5 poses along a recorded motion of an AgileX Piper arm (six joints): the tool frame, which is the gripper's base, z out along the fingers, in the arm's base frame.
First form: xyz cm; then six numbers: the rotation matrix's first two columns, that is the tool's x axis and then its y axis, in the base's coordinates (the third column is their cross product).
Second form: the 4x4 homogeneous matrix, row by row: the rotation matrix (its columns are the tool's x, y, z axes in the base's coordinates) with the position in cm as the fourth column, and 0 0 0 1 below. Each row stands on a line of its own. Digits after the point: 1 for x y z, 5 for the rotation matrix.
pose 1, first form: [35.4, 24.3, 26.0, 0.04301, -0.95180, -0.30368, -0.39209, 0.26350, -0.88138]
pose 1, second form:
0.04301, -0.39209, 0.91892, 35.4
-0.95180, 0.26350, 0.15698, 24.3
-0.30368, -0.88138, -0.36186, 26.0
0, 0, 0, 1

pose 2, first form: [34.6, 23.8, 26.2, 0.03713, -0.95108, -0.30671, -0.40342, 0.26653, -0.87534]
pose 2, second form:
0.03713, -0.40342, 0.91427, 34.6
-0.95108, 0.26653, 0.15623, 23.8
-0.30671, -0.87534, -0.37379, 26.2
0, 0, 0, 1

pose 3, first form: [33.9, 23.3, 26.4, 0.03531, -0.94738, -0.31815, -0.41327, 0.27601, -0.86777]
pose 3, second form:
0.03531, -0.41327, 0.90992, 33.9
-0.94738, 0.27601, 0.16212, 23.3
-0.31815, -0.86777, -0.38178, 26.4
0, 0, 0, 1

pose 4, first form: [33.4, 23.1, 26.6, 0.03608, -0.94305, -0.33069, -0.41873, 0.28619, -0.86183]
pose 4, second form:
0.03608, -0.41873, 0.90739, 33.4
-0.94305, 0.28619, 0.16956, 23.1
-0.33069, -0.86183, -0.38456, 26.6
0, 0, 0, 1

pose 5, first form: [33.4, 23.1, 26.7, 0.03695, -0.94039, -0.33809, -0.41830, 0.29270, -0.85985]
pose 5, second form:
0.03695, -0.41830, 0.90755, 33.4
-0.94039, 0.29270, 0.17319, 23.1
-0.33809, -0.85985, -0.38255, 26.7
0, 0, 0, 1

